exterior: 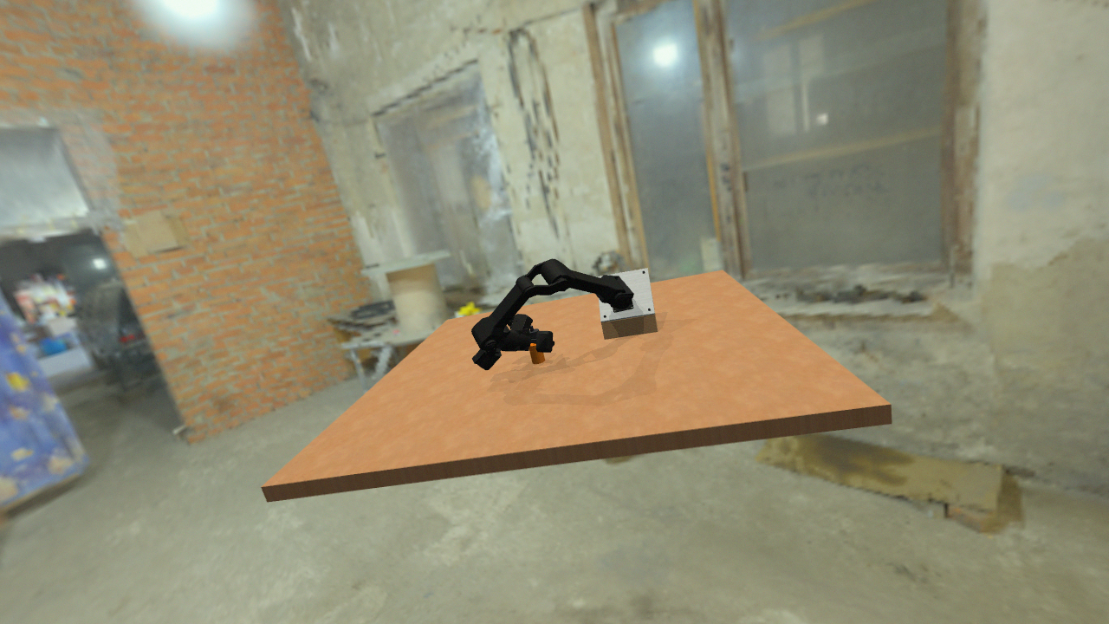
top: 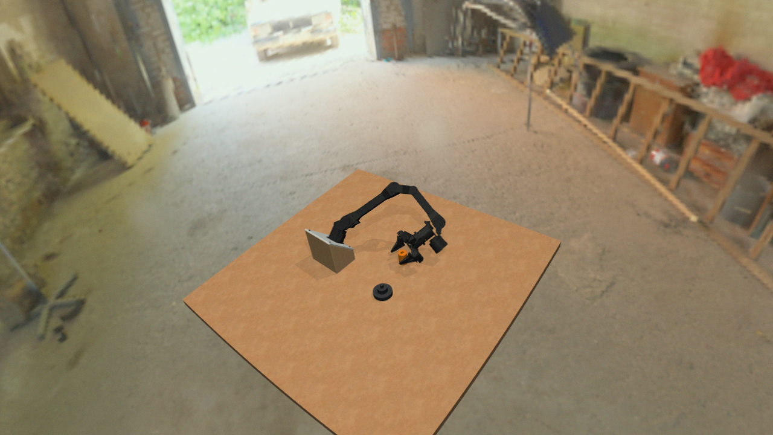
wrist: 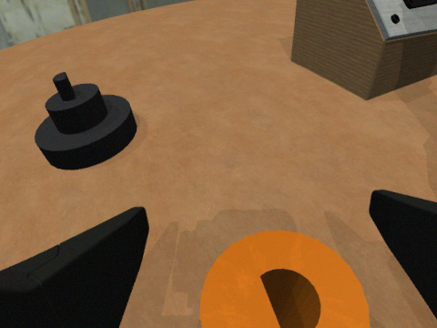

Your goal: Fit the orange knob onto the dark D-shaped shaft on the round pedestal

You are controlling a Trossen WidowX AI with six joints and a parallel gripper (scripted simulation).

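The orange knob lies 30 mm to the left of my gripper tip, 20 mm below it and 20 mm ahead of it. The rest, counted from my gripper tip: pedestal (170 mm to the right, 60 mm ahead, 20 mm below).
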